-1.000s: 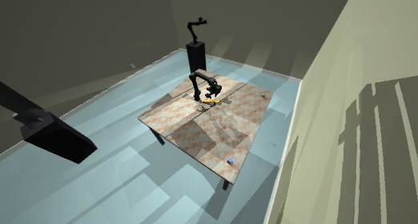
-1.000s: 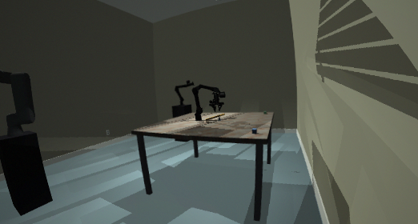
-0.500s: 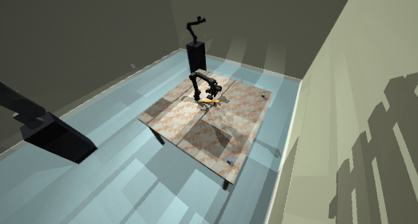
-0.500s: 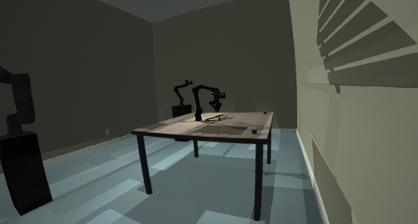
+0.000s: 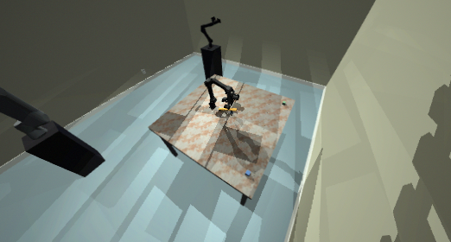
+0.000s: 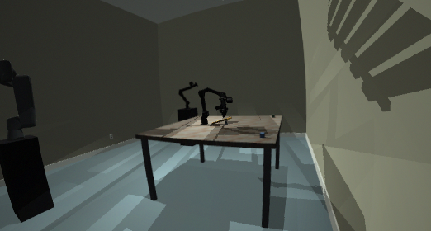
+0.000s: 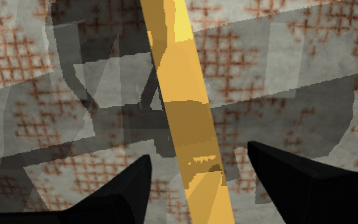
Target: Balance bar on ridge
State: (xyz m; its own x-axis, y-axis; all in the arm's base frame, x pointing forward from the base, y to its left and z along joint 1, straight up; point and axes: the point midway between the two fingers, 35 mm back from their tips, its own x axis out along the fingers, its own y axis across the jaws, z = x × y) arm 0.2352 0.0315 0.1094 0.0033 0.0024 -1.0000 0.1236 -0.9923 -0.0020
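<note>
Right now the long yellow bar is 30 mm behind my gripper tip, 10 mm to the right of it and 40 mm below it. From my gripper tip the other things lie so: small green cube 500 mm ahead, 470 mm to the left, 60 mm below; then small blue cube 500 mm ahead, 530 mm to the right, 60 mm below.
</note>
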